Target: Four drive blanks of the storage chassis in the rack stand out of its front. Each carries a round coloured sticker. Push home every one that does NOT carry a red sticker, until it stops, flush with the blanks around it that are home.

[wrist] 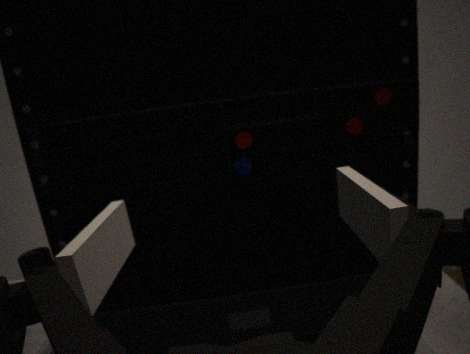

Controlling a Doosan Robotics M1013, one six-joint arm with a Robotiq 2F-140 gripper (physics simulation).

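Frame: origin at the arm's base, x ahead, y left, z up, level; centimetres.
Where they show: gripper, between the fingertips: [232, 207].
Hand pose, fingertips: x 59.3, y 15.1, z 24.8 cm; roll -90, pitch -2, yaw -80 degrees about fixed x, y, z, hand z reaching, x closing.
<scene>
Each offset is from my fingertips to the top centre of the thing. "spot": to the spot under its first point. Level surfaces: height alone.
The rack [22, 90] fills most of the wrist view and is very dark. The storage chassis @(spot: dz +1.7, dx +17.8, dy +11.5 cm) [160, 145] crosses its middle, with blank outlines too dark to make out. A blue sticker @(dz -0.4, dx +16.4, dy +1.7 cm) [243, 166] shows near the centre, directly below a red sticker @(dz +2.4, dx +16.5, dy +1.4 cm) [244, 140]. A second red sticker @(dz +2.4, dx +19.3, dy -10.7 cm) [354, 126] is to the right, and a third red sticker @(dz +5.3, dx +20.1, dy -14.1 cm) [383, 96] is higher, near the right post. How far each stickered blank stands out cannot be told. My gripper [232, 207] is open and empty in front of the rack, its pale fingers on either side of the blue sticker in the view.
Rows of round holes run down the left and right rack posts. A dark panel with a grey rectangular patch @(spot: dz -25.0, dx +21.0, dy +4.3 cm) [249, 318] shows low in the rack. Grey wall [445, 100] shows beyond the rack's right side, and pale floor @(dz -33.5 cm) [452, 317] at the lower right.
</scene>
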